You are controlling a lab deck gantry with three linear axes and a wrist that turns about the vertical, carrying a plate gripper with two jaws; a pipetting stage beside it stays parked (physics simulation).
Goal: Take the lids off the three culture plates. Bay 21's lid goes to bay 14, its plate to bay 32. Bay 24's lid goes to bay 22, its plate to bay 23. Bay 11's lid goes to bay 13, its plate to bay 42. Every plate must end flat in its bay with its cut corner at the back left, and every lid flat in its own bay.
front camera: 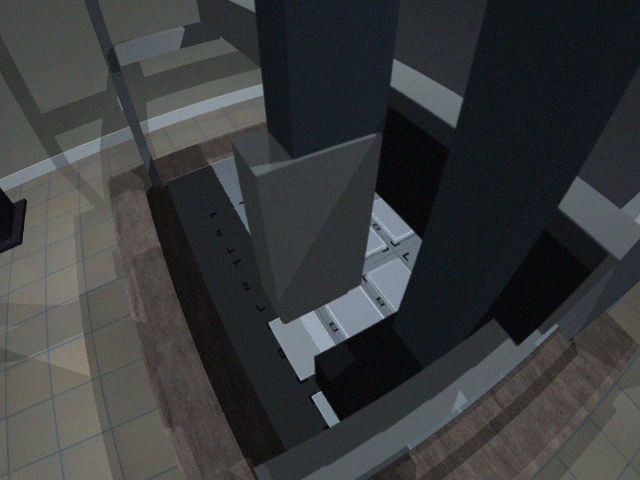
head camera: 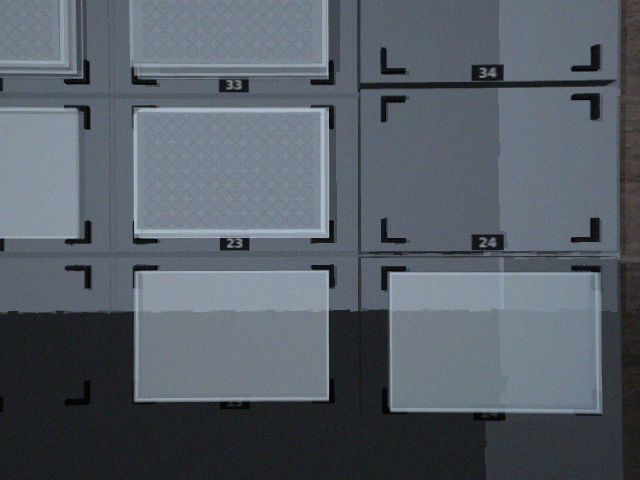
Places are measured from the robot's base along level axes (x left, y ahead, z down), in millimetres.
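Pixels of known places: robot's base at its link origin: (front camera: 212,215).
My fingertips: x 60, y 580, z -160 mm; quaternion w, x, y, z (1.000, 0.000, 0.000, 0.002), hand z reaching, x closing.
For each thing: its top centre in the pictures, then the offset to it from my fingertips. "spot": a spot on its surface instead.
- plate with wells, top centre: (head camera: 229,170) (front camera: 355,312) dz +146, dx +90, dy -188 mm
- bay 22 lid at a spot on its surface: (head camera: 36,175) spot: dz +152, dx +88, dy -314 mm
- bay 42 plate at its top centre: (front camera: 393,215) dz +146, dx +304, dy -352 mm
- bay 32 plate at its top centre: (front camera: 355,232) dz +146, dx +197, dy -352 mm
In the head view a lid (head camera: 231,351) (front camera: 305,351) lies flat in bay 13 and a lid (head camera: 465,356) (front camera: 325,409) in bay 14. A plate with wells (head camera: 230,173) (front camera: 354,314) stands in bay 23, its cut corner hard to make out. Part of the bay 22 lid (head camera: 36,175) shows at the left edge. In the front view the bay 42 plate (front camera: 395,222) and a corner of the bay 32 plate (front camera: 373,242) show past the grey stage. My gripper's black body (front camera: 367,372) is low over the front right bays. Its jaws are hidden in the front view and outside the head view.
A plate (head camera: 227,36) (front camera: 392,281) stands in bay 33. The grey pipetting stage (front camera: 315,232) hides much of the left and middle bays. The dark gantry column (front camera: 475,155) and the front rail (front camera: 361,444) cover other parts. Bays 24 and 34 show their corner marks.
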